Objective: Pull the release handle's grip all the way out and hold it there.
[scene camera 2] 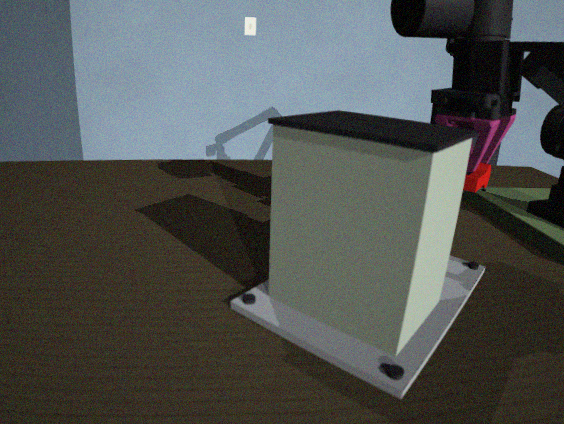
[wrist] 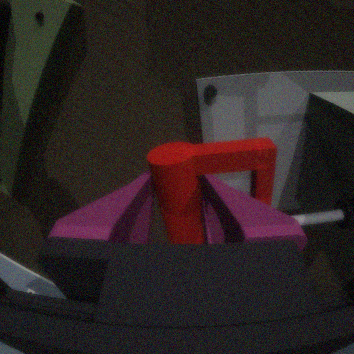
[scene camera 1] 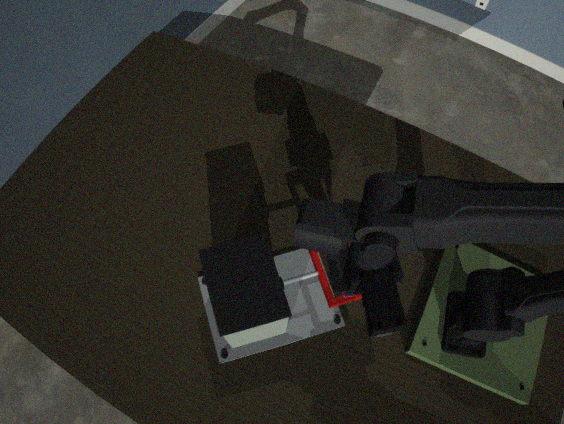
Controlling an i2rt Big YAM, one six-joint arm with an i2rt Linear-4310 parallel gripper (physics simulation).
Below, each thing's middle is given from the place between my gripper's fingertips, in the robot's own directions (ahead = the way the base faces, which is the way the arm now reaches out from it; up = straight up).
Scene:
My gripper is now 60 mm short of the red release handle grip (scene camera 1: 332,302), 10 mm to the left of it and 10 mm below it. Round my hand: grey base plate (scene camera 2: 394,375) (140 mm ahead, 100 mm below, 40 mm to the left).

